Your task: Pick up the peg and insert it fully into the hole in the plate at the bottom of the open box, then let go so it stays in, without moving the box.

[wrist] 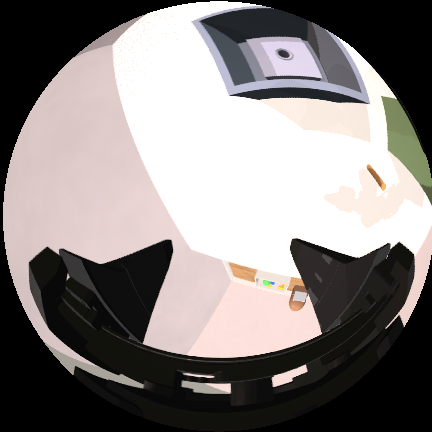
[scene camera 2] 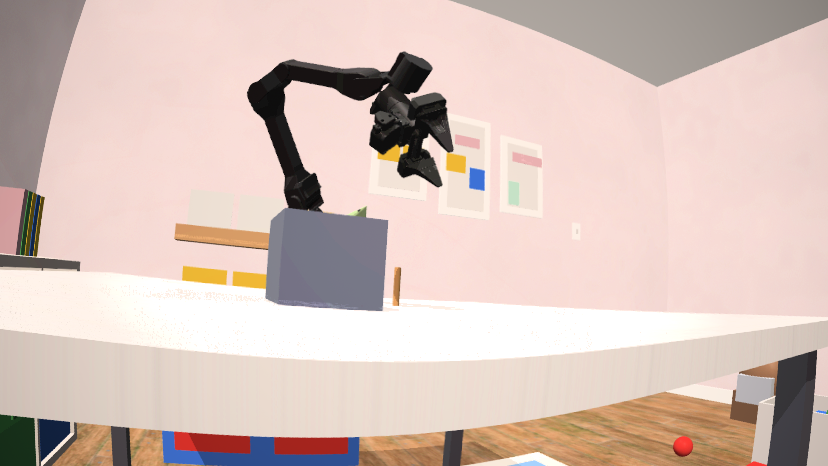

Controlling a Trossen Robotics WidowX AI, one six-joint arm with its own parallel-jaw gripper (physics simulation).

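Places are measured from the arm's base along level axes (x ahead, y left, z up), in centimetres.
Where they show: gripper, fingertip midpoint: (wrist: pixel 233 245) (scene camera 2: pixel 445 169).
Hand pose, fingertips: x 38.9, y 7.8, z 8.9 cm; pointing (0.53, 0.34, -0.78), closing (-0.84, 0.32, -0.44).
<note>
After its pixels a point has its place.
An orange-brown peg (scene camera 2: pixel 396 286) {x 18.0, y 10.3, z -10.8 cm} (wrist: pixel 376 177) {x 18.0, y 10.3, z -9.3 cm} stands upright on the table, beside the box and apart from it. The grey-blue open box (scene camera 2: pixel 330 260) {x 39.8, y -11.3, z -7.9 cm} (wrist: pixel 296 91) {x 33.0, y -2.4, z -5.0 cm} stands on the table; in the wrist view it is at the top. Inside it the pale plate (wrist: pixel 305 66) {x 29.5, y -7.6, z -9.1 cm} lies at the bottom, with a dark round hole (wrist: pixel 284 53) {x 31.4, y -11.2, z -11.0 cm} that has a grey rim. My gripper (scene camera 2: pixel 446 169) {x 38.9, y 7.8, z 8.9 cm} (wrist: pixel 233 245) {x 38.9, y 7.8, z 8.9 cm} is open and empty. It hangs high above the table, above and to the right of the box and peg in the scene view.
The white table (scene camera 2: pixel 492 341) {x 76.5, y -10.6, z -14.8 cm} (wrist: pixel 200 150) {x 57.6, y 5.7, z -14.9 cm} carries the box and peg. The arm (scene camera 2: pixel 286 144) {x 6.8, y -13.4, z 18.1 cm} rises behind the box. A green thing (scene camera 2: pixel 360 211) {x 10.8, y 4.1, z 4.7 cm} shows partly behind the box's top edge. A green area (wrist: pixel 407 135) lies at the right in the wrist view. Walls stand beyond the table.
</note>
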